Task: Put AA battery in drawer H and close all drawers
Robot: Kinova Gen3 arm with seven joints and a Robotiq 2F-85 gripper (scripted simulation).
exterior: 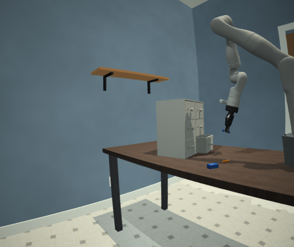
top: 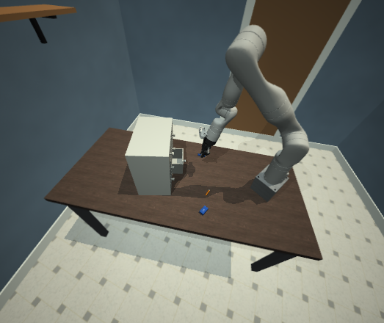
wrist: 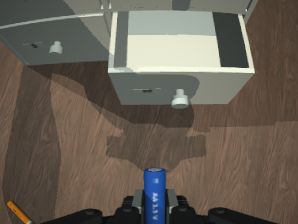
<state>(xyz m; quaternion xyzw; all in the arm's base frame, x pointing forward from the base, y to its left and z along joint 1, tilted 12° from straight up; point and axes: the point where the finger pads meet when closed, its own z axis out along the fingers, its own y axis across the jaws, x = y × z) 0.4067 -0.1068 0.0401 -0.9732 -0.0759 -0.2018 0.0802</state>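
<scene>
The drawer marked H lies 20 cm ahead of my hand, 12 cm below it and 1 cm to the left of it. The rest, counted from my hand: blue block (29 cm to the left, 14 cm below, 6 cm behind); orange AA battery (18 cm to the left, 15 cm below, 7 cm behind).
</scene>
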